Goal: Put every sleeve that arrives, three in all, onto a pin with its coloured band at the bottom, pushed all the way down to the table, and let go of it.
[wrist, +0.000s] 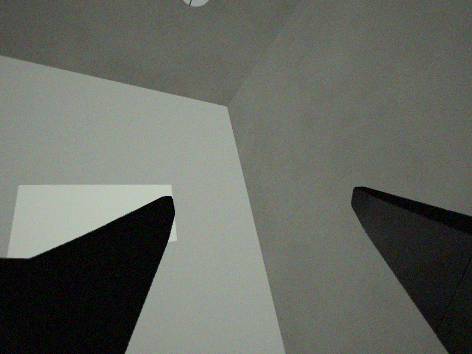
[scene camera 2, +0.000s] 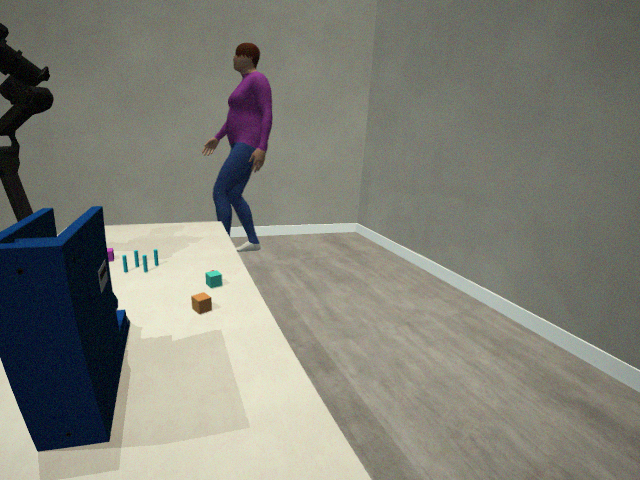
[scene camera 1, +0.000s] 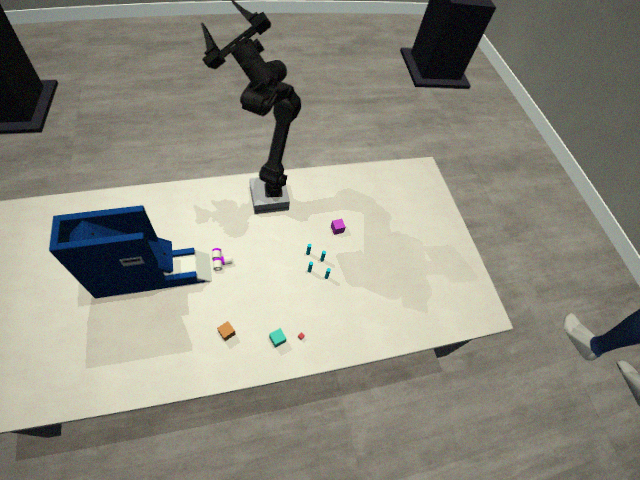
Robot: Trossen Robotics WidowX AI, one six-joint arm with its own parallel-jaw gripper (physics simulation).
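Observation:
White sleeves (scene camera 1: 217, 266) with purple bands lie close together on the table beside the chute's open end in scene camera 1. They look like three, but are small and hard to separate. One points to the right, with its band at its left end. Four thin teal pins (scene camera 1: 323, 255) (scene camera 2: 145, 263) stand upright and bare on the table, right of the sleeves in scene camera 1. My gripper (scene camera 1: 217, 12) (wrist: 261, 200) is open and empty, raised high behind the table and far from sleeves and pins. The sleeves do not show in scene camera 2 or the wrist view.
A tall blue chute (scene camera 1: 116, 268) (scene camera 2: 93, 320) stands left of the sleeves. A magenta cube (scene camera 1: 338, 226) (scene camera 2: 110, 254) is behind the pins. An orange cube (scene camera 1: 225, 330) (scene camera 2: 201, 303), a teal cube (scene camera 1: 277, 337) (scene camera 2: 213, 279) and a small red cube (scene camera 1: 301, 335) lie toward the front. A person (scene camera 2: 249, 111) stands beyond the table.

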